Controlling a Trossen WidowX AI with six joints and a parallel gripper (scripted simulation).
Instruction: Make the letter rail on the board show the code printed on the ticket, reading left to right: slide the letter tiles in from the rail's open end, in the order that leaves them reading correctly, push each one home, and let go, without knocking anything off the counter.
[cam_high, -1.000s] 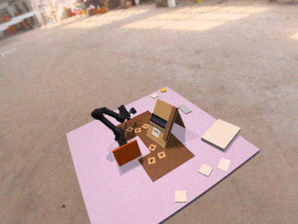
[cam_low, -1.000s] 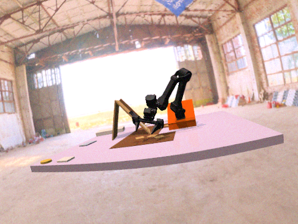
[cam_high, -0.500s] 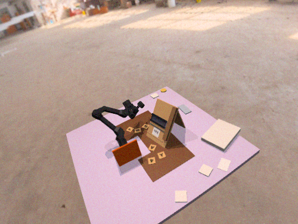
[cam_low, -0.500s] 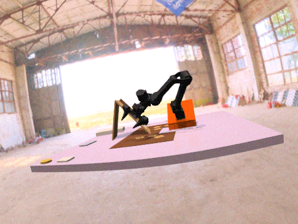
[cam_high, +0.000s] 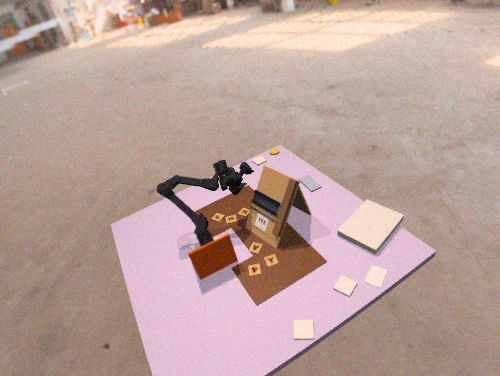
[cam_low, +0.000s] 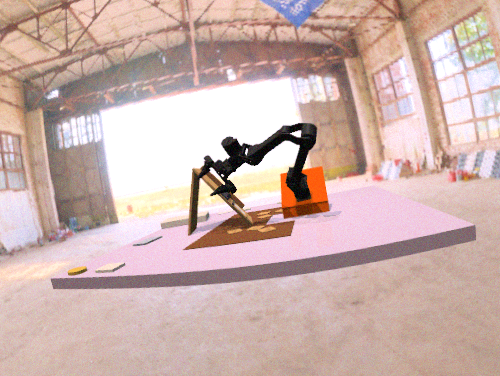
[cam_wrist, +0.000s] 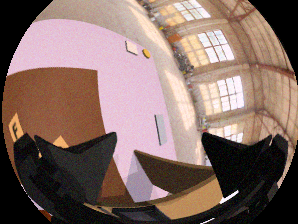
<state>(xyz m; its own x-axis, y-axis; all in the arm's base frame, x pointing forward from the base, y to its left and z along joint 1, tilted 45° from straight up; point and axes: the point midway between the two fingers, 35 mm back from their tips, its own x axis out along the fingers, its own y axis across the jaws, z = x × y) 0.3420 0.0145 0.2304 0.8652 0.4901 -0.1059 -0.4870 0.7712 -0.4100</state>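
The white ticket is 8 cm behind my gripper tip, 21 cm to the right of it and 13 cm below it. The rest, counted from my gripper tip: cream slab (35 cm ahead, 55 cm to the right, 18 cm below); brown mat (18 cm behind, 19 cm to the right, 20 cm below); grey plate (35 cm ahead, 6 cm to the right, 20 cm below).
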